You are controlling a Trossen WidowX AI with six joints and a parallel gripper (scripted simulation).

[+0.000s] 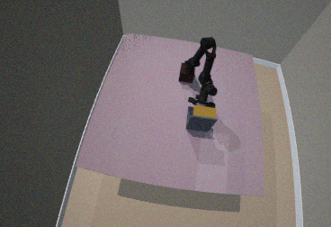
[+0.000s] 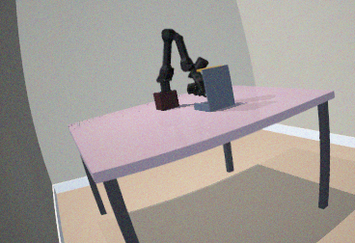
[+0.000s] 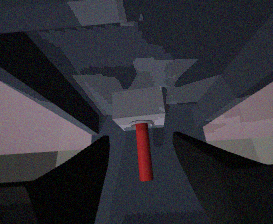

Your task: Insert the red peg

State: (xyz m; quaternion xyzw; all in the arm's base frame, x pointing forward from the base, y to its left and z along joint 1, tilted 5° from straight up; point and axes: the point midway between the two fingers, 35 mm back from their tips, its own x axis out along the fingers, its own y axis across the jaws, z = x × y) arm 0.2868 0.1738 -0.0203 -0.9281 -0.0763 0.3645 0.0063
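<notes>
Right now the red peg is 40 mm ahead of my gripper tip, 10 mm to the left of it and 10 mm below it. Also, from my gripper tip: yellow roof: 150 mm above, 50 mm ahead, 20 mm to the left.
</notes>
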